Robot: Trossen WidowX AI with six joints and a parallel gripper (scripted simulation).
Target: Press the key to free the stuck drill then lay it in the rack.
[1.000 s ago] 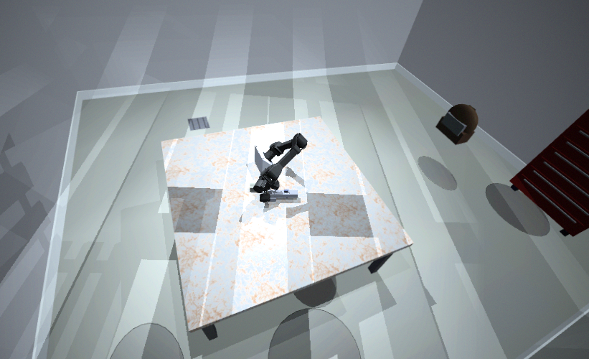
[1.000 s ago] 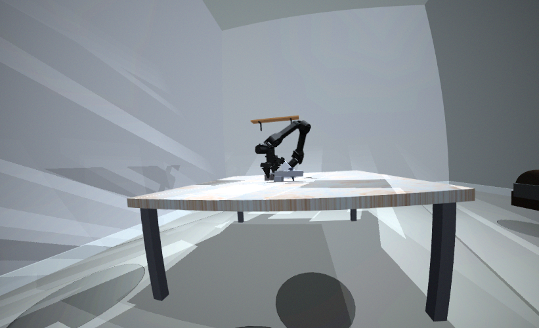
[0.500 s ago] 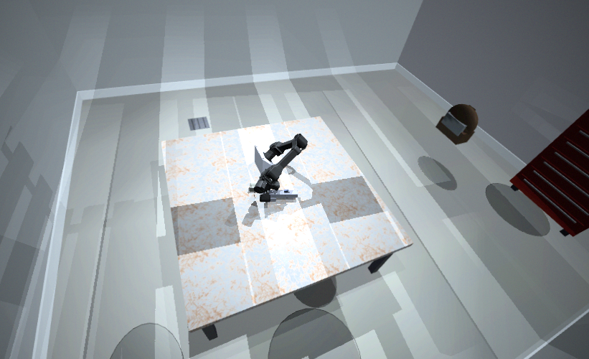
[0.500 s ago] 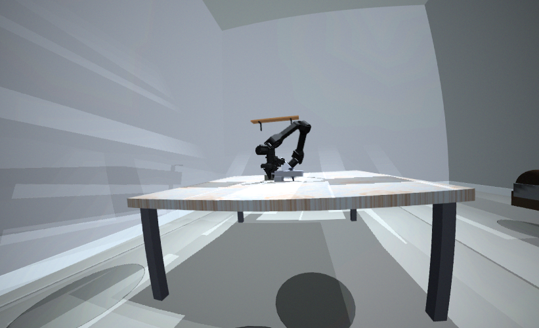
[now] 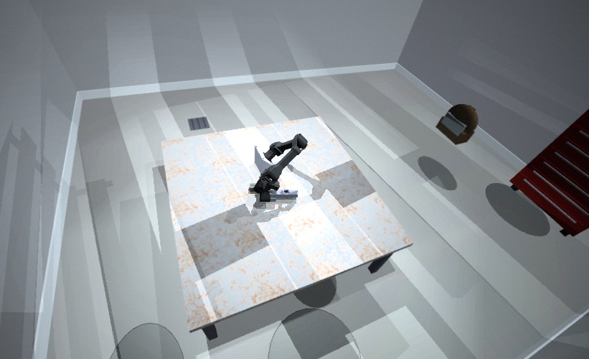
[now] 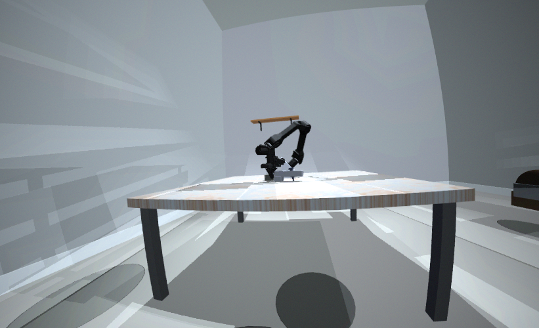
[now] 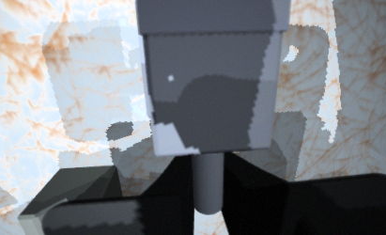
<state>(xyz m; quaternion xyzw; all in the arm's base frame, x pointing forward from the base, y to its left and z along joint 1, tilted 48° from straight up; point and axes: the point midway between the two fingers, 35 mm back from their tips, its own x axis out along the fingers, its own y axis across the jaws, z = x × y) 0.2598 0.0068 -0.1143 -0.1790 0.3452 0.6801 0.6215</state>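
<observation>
Right now my gripper tip is 50 mm to the right of the drill, 30 mm below it and 10 mm short of it. Also, from my gripper tip: rack (80 mm behind, 40 mm to the right); then dark key (140 mm to the left, 30 mm ahead, 30 mm above).
</observation>
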